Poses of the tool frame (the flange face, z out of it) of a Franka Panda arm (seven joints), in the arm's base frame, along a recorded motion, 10 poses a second.
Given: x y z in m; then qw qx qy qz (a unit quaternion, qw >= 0).
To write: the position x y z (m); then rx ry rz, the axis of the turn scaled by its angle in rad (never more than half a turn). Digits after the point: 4 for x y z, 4 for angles.
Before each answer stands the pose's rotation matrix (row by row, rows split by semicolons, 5 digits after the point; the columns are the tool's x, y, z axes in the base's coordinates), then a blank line. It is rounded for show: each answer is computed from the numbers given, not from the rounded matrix.
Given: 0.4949 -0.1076 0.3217 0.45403 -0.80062 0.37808 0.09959
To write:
0.69427 -0.69583 0.18385; -0.51496 -0.30182 0.80232; -0.50279 -0.65171 -0.56788

0.4949 -0.1076 0.3217 -1.9760 0.9331 0.2458
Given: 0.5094 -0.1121 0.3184 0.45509 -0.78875 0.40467 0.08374
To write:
0.65846 -0.71458 0.23622; -0.56215 -0.25827 0.78568; -0.50042 -0.65013 -0.57176

0.5094 -0.1121 0.3184 -1.9458 0.9983 0.2066
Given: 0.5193 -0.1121 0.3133 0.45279 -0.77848 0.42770 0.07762
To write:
0.62210 -0.73620 0.26646; -0.59562 -0.22411 0.77137; -0.50817 -0.63858 -0.57791

0.5193 -0.1121 0.3133 -1.9224 1.0562 0.1917
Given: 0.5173 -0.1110 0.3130 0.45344 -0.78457 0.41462 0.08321
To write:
0.64233 -0.72606 0.24544; -0.57514 -0.24496 0.78052; -0.50658 -0.64252 -0.57493

0.5173 -0.1110 0.3130 -1.9369 1.0236 0.2054
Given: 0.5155 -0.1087 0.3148 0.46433 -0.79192 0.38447 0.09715
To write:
0.68549 -0.69916 0.20317; -0.51872 -0.27316 0.81013; -0.51091 -0.66073 -0.54992

0.5155 -0.1087 0.3148 -1.9455 0.9445 0.2387
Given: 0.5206 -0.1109 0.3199 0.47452 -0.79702 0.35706 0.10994
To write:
0.72084 -0.67351 0.16362; -0.46484 -0.29467 0.83492; -0.51412 -0.67790 -0.52548

0.5206 -0.1109 0.3199 -1.9492 0.8732 0.2689
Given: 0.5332 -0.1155 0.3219 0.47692 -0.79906 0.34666 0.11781
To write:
0.73190 -0.66637 0.14238; -0.44163 -0.30475 0.84385; -0.51893 -0.68049 -0.51734

0.5332 -0.1155 0.3219 -1.9521 0.8469 0.2878
